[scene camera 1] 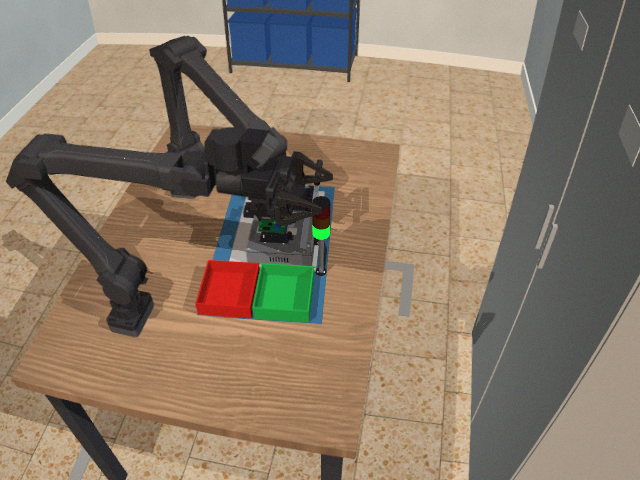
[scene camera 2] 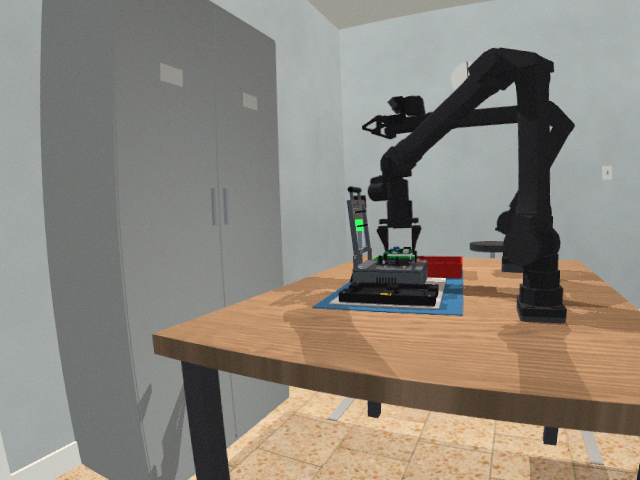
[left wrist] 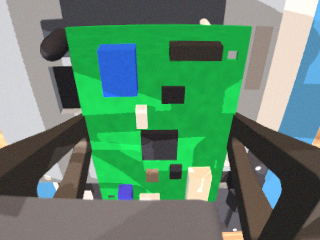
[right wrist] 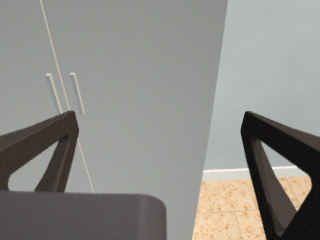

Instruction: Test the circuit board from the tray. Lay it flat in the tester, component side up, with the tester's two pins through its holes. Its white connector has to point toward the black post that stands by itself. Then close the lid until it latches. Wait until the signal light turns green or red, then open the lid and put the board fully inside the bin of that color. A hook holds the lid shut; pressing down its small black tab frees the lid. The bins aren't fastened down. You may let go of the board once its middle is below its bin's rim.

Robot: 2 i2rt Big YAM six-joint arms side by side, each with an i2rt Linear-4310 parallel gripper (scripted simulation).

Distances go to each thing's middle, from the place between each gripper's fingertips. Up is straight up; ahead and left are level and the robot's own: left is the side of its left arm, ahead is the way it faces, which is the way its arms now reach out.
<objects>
I see my left gripper (scene camera 2: 400, 254) 200 mm to the left of the green bin (scene camera 1: 287, 290), 80 mm above it and 60 mm short of it. The rest, counted from my left hand: green circuit board (left wrist: 158, 99) right at my left hand; then red bin (scene camera 1: 225, 283) 210 mm to the right, 90 mm behind, 80 mm below; then clear lid (scene camera 2: 360, 232) 120 mm ahead, 90 mm above.
I see my right gripper (scene camera 1: 327, 193) 60 mm past the clear lid, 380 mm to the right of it and 330 mm above it. Also, from my right hand: green bin (120 mm behind, 170 mm to the left, 500 mm below); then green circuit board (180 mm behind, 380 mm to the left, 410 mm below); then red bin (270 mm behind, 170 mm to the left, 500 mm below).
</objects>
